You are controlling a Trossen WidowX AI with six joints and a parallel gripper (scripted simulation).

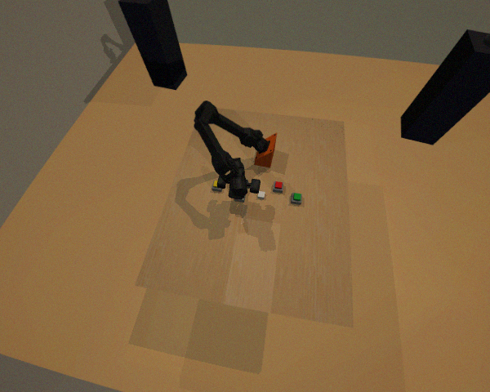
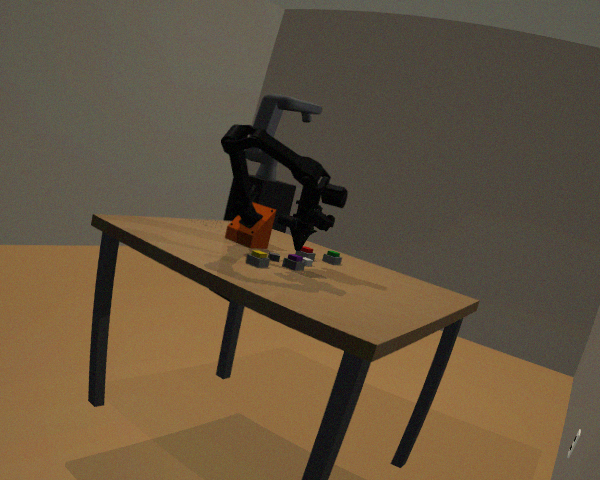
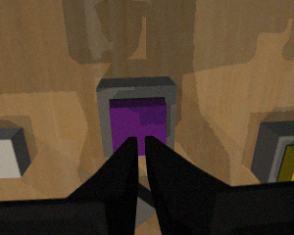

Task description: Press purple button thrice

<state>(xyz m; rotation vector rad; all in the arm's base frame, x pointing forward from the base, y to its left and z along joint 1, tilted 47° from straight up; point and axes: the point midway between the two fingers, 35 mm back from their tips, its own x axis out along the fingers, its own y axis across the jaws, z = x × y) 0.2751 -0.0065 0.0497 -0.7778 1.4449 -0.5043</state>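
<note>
The purple button lies 2 cm below my gripper tip. The rest, counted from my gripper tip: white block: 10 cm to the left, 4 cm below, 4 cm behind; yellow button: 13 cm to the right, 2 cm below, 2 cm behind; grey block: 8 cm behind, 4 cm below.
</note>
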